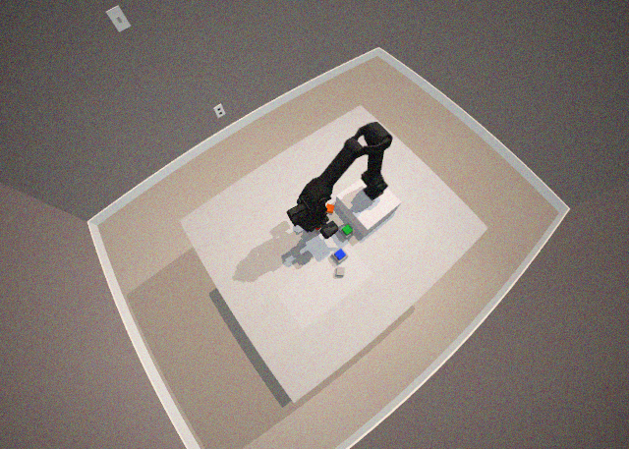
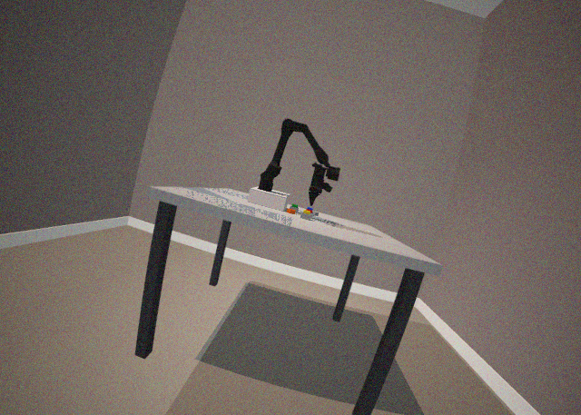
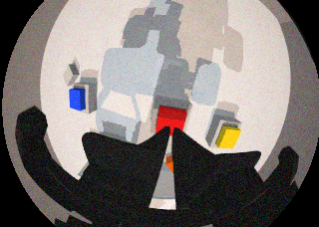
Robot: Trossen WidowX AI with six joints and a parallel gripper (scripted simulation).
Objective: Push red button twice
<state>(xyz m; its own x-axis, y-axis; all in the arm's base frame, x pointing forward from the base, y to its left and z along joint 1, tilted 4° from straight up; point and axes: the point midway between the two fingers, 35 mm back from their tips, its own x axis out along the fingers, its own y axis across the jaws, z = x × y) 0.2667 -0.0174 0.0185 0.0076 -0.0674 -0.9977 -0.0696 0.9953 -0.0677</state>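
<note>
My gripper tip is now 30 mm above the red button. Round my gripper tip: yellow button 10 mm behind, 100 mm to the right, 30 mm below; then orange block 90 mm behind, 40 mm to the right, 50 mm below; then green button 90 mm behind, 80 mm to the left, 30 mm below.
</note>
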